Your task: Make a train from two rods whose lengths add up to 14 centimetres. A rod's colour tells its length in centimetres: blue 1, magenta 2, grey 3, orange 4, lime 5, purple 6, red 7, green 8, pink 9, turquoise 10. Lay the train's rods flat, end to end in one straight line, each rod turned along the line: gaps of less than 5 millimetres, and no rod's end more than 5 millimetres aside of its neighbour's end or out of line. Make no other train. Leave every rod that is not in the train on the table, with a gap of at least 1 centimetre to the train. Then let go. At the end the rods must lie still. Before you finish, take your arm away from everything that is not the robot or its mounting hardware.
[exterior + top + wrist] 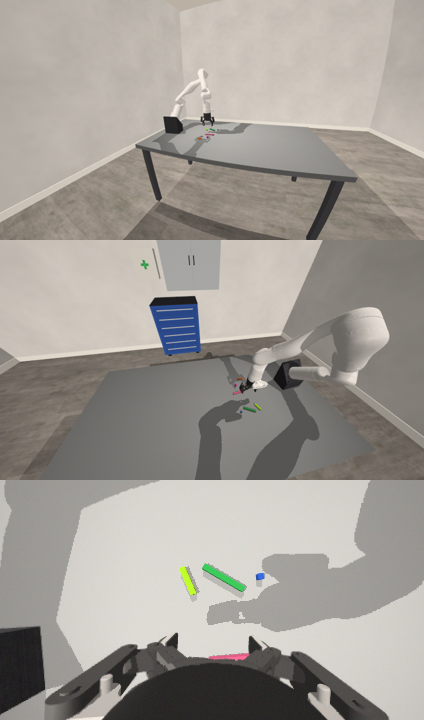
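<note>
My gripper is now 40 mm past the lime rod, 90 mm to the right of it and 80 mm above it. From my hand the other things lie so: blue rod (90 mm ahead, 80 mm to the left, 80 mm below); green rod (20 mm ahead, 90 mm to the left, 80 mm below); pink rod (30 mm ahead, 60 mm to the right, 80 mm below).
</note>
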